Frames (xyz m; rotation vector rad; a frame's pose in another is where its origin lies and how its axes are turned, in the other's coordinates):
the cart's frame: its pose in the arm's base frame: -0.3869 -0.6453 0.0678 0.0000 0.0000 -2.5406
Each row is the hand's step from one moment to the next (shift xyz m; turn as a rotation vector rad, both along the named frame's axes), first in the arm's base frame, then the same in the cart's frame.
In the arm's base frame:
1: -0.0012 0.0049 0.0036 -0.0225 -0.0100 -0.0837
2: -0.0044 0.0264 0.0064 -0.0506 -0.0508 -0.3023
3: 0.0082 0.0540 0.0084 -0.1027 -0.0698 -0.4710
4: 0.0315 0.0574 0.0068 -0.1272 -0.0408 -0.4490
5: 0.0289 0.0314 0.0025 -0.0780 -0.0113 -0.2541
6: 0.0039 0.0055 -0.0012 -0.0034 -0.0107 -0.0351
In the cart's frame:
1: -0.0018 -0.0047 0.0036 0.0242 -0.0045 -0.0837
2: -0.0113 -0.0243 0.0064 0.0705 0.0133 -0.3023
3: -0.0373 -0.0399 0.0084 0.1242 -0.0005 -0.4710
4: -0.0584 -0.0295 0.0068 0.1280 -0.0383 -0.4490
5: -0.0416 -0.0096 0.0025 0.0707 -0.0348 -0.2541
6: -0.0063 -0.0023 -0.0012 0.0089 0.0069 -0.0351

